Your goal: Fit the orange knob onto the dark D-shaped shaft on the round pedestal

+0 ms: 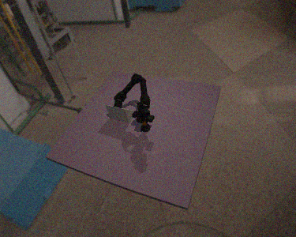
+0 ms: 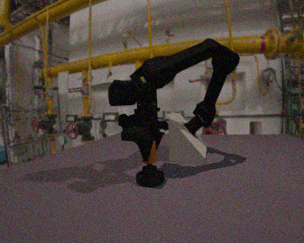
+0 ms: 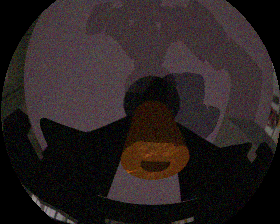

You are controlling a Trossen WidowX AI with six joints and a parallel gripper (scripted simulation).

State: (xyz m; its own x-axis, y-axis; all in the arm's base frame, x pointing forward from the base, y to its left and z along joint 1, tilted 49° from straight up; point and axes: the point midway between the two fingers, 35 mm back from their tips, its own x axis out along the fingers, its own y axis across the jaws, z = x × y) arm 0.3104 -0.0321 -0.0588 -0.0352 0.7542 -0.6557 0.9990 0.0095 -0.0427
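My gripper tip is 40 mm above the pedestal. Also, from my gripper tip: orange knob: 20 mm above.
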